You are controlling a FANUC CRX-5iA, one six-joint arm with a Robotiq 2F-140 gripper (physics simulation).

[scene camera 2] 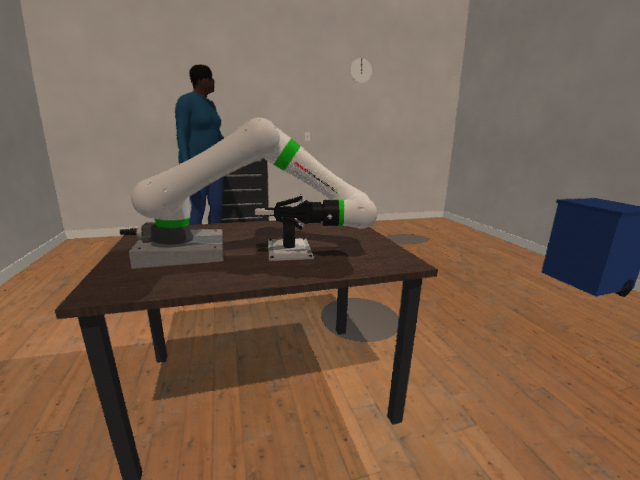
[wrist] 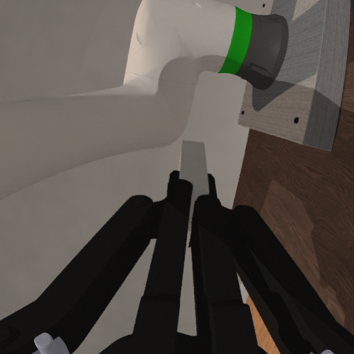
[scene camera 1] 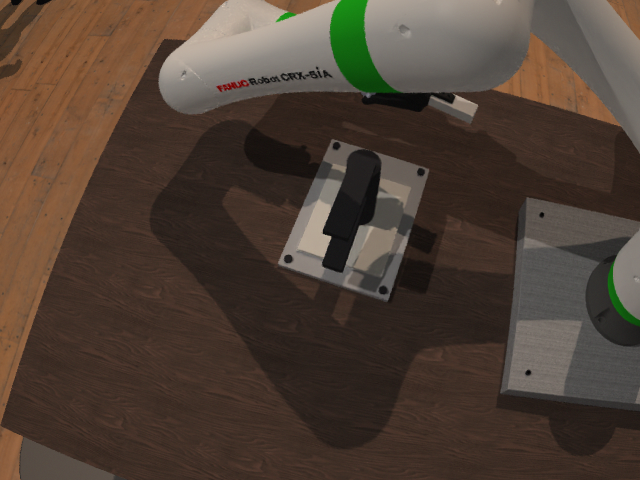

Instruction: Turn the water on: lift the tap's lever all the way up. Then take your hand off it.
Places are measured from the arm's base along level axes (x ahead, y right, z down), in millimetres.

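Pixels of known places: gripper, between the fingertips: (scene camera 2: 255, 211) (scene camera 1: 474, 114); arm's base, origin of its link: (scene camera 2: 173, 239) (scene camera 1: 624, 300).
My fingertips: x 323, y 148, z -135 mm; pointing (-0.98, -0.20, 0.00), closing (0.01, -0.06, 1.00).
For each thing: its top centre in the pictures, then the offset to it from my fingertips. "spot": a spot on its surface instead. Level surfaces: height alone.
- black tap, a spot on its surface: (scene camera 1: 369, 201) spot: dx +115, dy -122, dz +105 mm
- narrower spout, centre of its top: (scene camera 1: 346, 223) dx +135, dy -174, dz +88 mm
- dark table, height of its surface: dz +187 mm
The black tap (scene camera 1: 369, 201) (scene camera 2: 288, 237) stands upright on a pale plate (scene camera 1: 310, 267) (scene camera 2: 302, 254). In scene camera 1, its broad lever (scene camera 1: 351, 198) lies over the column and the narrower spout (scene camera 1: 338, 253). The lever's tilt is hard to judge from above, and my gripper hides it in scene camera 2. My gripper (scene camera 1: 454, 107) (scene camera 2: 264, 211) (wrist: 190, 158) is shut and empty, its pale fingertips together. It is level, pointing toward the robot's base, beside the tap on scene camera 2's side, at about the height of the tap's top. The tap does not show in the wrist view.
The robot's base stands on a grey block (scene camera 1: 542, 351) (scene camera 2: 175, 255) (wrist: 320, 100) on the dark table (scene camera 1: 155, 361) (scene camera 2: 248, 284) (wrist: 265, 165). My forearm (scene camera 1: 258, 67) (scene camera 2: 315, 173) slopes down to the wrist. A person in blue (scene camera 2: 199, 124) stands behind the table; a blue bin (scene camera 2: 584, 242) is at the right.
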